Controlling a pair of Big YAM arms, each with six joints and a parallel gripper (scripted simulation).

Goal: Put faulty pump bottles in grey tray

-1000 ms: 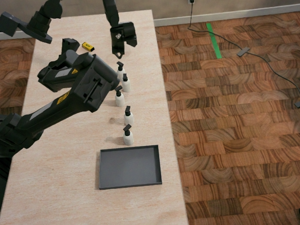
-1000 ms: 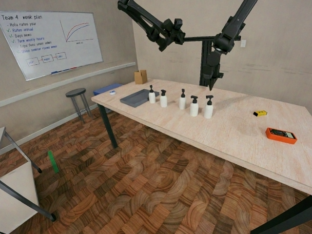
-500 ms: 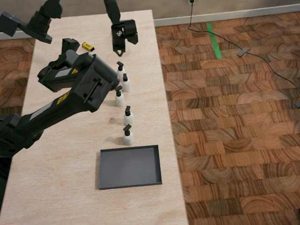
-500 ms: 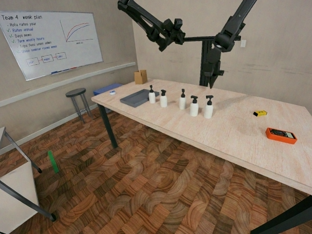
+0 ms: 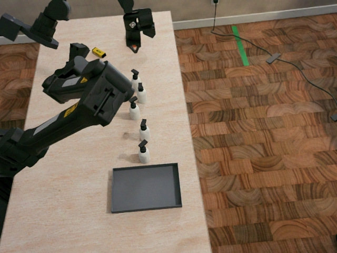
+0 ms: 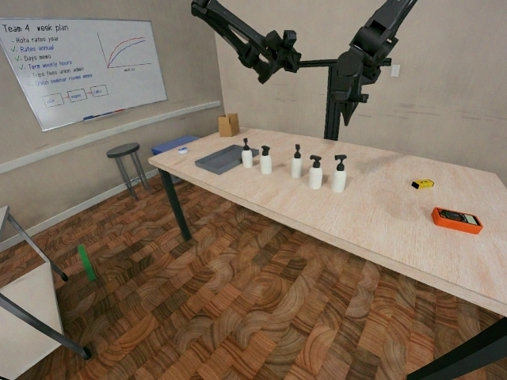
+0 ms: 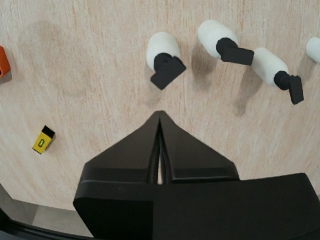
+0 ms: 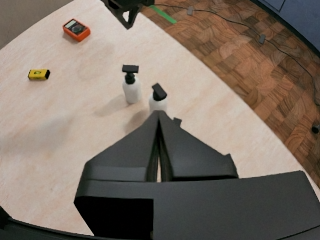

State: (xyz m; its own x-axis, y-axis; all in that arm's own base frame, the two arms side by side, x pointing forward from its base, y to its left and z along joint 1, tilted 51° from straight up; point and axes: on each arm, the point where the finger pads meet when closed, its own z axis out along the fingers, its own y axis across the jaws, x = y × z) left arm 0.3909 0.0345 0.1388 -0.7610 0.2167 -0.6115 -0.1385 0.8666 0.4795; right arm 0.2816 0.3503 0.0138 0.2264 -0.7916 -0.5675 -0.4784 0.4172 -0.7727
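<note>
Right now the grey tray is 15 cm ahead of my right hand, 33 cm to the right of it and 42 cm below it. Round my right hand: orange multimeter: 6 cm ahead, 66 cm to the left, 41 cm below.
</note>
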